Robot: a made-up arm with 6 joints. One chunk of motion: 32 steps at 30 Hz.
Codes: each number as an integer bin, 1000 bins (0 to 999) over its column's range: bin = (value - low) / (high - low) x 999, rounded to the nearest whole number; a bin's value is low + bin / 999 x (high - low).
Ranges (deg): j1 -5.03..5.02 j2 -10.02..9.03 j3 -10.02..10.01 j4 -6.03..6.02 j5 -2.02..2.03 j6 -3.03..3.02
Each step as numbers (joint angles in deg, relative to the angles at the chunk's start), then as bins.
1 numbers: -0.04 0.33 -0.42 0.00 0.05 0.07
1 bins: 496 543 479 500 511 512
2 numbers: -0.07 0.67 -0.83 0.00 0.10 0.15
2 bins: 493 561 458 500 523 525
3 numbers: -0.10 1.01 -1.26 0.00 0.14 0.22
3 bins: 490 578 437 500 533 537
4 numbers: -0.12 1.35 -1.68 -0.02 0.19 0.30
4 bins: 488 596 416 498 545 550
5 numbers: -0.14 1.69 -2.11 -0.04 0.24 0.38
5 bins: 486 614 395 497 557 563
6 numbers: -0.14 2.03 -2.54 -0.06 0.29 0.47
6 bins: 486 632 373 495 570 578
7 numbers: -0.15 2.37 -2.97 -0.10 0.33 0.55
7 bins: 485 650 352 492 580 591
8 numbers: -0.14 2.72 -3.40 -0.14 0.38 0.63
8 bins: 486 668 330 488 592 604
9 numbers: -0.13 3.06 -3.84 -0.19 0.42 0.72
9 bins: 487 686 308 484 602 619
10 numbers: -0.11 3.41 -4.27 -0.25 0.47 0.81
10 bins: 489 704 287 479 614 634
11 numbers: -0.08 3.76 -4.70 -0.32 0.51 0.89
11 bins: 492 723 265 473 624 647
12 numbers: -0.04 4.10 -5.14 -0.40 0.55 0.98
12 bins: 496 740 243 467 634 662
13 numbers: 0.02 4.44 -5.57 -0.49 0.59 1.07
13 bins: 502 758 222 459 644 677
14 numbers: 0.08 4.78 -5.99 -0.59 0.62 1.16
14 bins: 508 776 201 451 651 692
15 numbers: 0.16 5.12 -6.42 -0.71 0.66 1.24
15 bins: 516 794 180 441 661 705
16 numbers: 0.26 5.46 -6.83 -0.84 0.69 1.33
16 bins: 526 812 159 430 668 720
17 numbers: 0.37 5.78 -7.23 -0.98 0.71 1.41
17 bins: 537 829 139 419 673 733
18 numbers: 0.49 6.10 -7.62 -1.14 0.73 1.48
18 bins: 549 845 120 405 678 745
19 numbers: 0.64 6.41 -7.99 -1.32 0.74 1.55
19 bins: 564 862 101 390 681 756
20 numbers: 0.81 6.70 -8.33 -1.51 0.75 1.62
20 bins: 581 877 84 375 683 768
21 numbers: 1.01 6.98 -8.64 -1.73 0.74 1.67
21 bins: 600 891 69 356 681 776
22 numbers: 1.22 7.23 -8.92 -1.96 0.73 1.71
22 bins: 621 905 55 337 678 783
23 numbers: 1.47 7.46 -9.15 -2.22 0.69 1.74
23 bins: 646 917 43 316 668 788
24 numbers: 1.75 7.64 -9.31 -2.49 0.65 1.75
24 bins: 674 926 35 293 659 789
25 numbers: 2.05 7.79 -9.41 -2.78 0.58 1.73
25 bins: 704 934 30 269 641 786
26 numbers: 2.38 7.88 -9.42 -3.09 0.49 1.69
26 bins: 737 939 30 244 619 779
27 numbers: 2.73 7.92 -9.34 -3.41 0.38 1.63
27 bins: 771 941 34 217 592 769
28 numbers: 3.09 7.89 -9.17 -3.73 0.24 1.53
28 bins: 807 939 42 191 557 753
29 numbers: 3.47 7.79 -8.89 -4.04 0.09 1.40
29 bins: 845 934 56 165 520 731
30 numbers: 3.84 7.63 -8.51 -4.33 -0.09 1.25
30 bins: 882 926 75 141 476 707
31 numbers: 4.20 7.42 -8.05 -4.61 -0.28 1.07
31 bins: 917 915 98 118 429 677
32 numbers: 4.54 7.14 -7.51 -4.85 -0.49 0.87
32 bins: 951 900 125 98 377 644
